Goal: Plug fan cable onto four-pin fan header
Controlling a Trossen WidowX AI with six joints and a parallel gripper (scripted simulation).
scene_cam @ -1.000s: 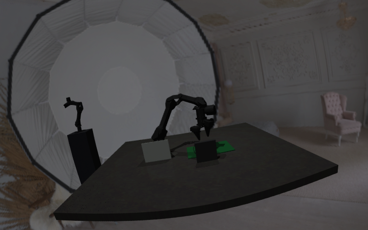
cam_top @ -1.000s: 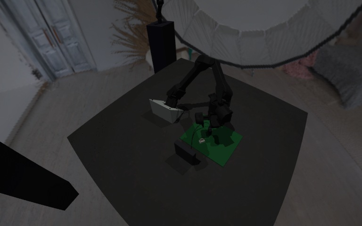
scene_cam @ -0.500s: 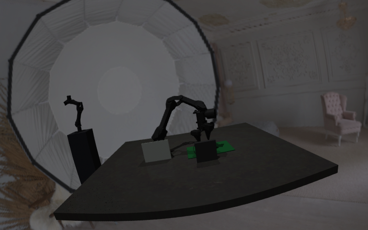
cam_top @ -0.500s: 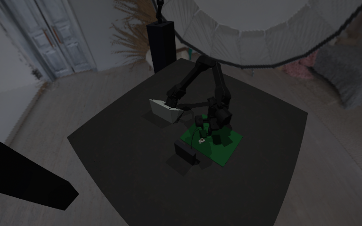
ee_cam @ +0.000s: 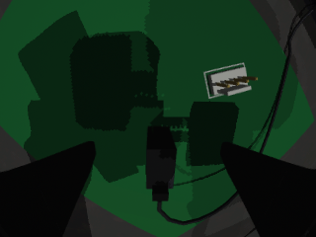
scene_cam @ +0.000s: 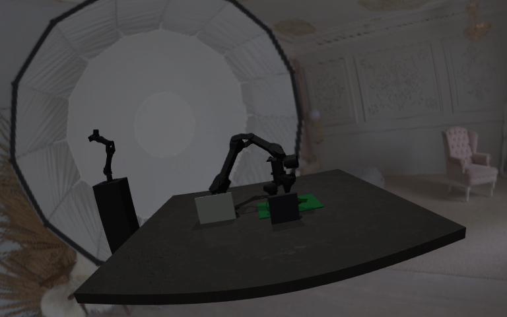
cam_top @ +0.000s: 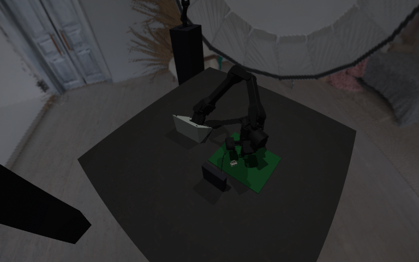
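My gripper tip is 1 cm to the right of the black plug, 1 cm past it and 1 cm above it. From my gripper tip the other things lie so: fan box: 20 cm to the right, 5 cm behind, 3 cm above; then green board: 4 cm below, 2 cm to the right, 2 cm ahead.
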